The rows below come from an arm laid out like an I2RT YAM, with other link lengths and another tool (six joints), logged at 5 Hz.
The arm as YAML. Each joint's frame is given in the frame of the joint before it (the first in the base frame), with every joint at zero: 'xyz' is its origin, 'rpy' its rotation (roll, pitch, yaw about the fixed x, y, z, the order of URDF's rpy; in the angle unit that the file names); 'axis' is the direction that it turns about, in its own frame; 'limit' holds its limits. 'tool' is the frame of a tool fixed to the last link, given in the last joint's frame.
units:
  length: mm
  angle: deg
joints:
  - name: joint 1
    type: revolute
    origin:
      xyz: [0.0, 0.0, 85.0]
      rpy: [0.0, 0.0, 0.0]
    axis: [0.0, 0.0, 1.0]
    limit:
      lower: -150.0
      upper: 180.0
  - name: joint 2
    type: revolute
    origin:
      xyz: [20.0, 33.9, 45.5]
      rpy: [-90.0, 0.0, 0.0]
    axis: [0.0, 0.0, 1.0]
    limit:
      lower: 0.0
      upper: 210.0
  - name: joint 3
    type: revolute
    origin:
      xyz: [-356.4, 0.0, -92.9]
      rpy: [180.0, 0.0, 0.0]
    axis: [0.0, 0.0, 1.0]
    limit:
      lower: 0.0
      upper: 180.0
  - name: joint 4
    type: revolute
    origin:
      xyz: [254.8, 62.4, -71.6]
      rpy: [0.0, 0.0, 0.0]
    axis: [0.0, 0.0, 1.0]
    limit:
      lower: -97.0
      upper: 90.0
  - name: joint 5
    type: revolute
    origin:
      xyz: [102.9, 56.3, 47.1]
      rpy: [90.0, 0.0, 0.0]
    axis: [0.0, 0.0, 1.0]
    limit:
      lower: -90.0
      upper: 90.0
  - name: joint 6
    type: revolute
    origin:
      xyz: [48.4, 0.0, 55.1]
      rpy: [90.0, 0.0, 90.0]
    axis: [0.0, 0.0, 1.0]
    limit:
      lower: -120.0
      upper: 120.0
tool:
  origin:
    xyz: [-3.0, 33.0, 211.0]
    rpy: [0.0, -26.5, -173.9]
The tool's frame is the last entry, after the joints.
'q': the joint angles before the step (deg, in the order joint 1, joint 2, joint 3, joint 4, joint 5, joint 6). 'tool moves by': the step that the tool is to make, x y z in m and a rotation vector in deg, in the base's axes. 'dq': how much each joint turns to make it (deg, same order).
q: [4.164, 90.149, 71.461, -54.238, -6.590, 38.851]
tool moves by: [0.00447, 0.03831, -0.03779, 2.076, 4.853, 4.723]
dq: [3.977, 7.082, 0.000, 2.471, -2.688, -0.066]
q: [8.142, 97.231, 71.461, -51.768, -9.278, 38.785]
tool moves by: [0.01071, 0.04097, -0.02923, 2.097, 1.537, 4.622]
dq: [4.153, 5.640, 0.001, 4.502, -2.382, 0.022]
